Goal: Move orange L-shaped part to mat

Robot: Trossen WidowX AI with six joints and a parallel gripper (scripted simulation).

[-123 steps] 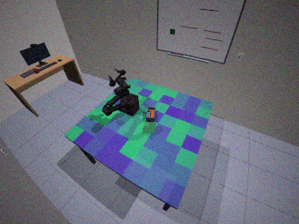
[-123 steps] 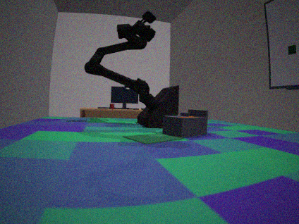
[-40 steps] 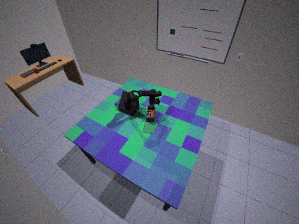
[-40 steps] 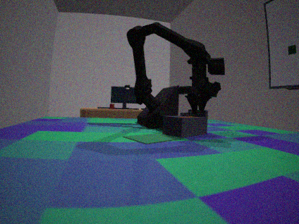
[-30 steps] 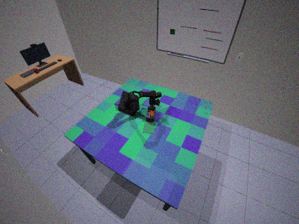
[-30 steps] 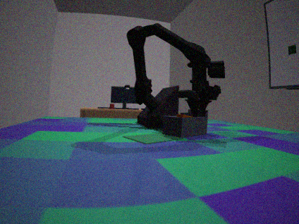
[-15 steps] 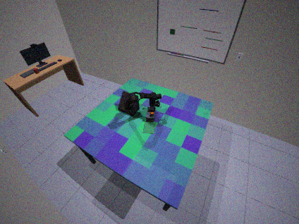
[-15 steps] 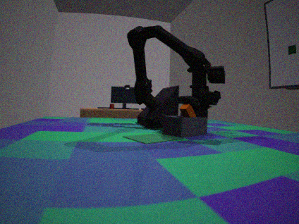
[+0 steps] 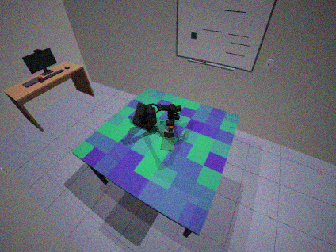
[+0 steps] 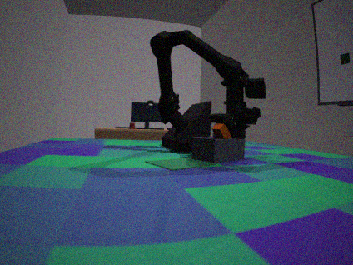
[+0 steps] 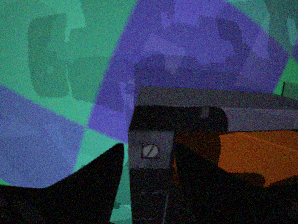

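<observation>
My gripper tip is now 20 mm short of the orange L-shaped part, 50 mm to the left of it and 10 mm below it. Round my gripper tip: green mat: 100 mm ahead, 200 mm to the right, 50 mm below.
</observation>
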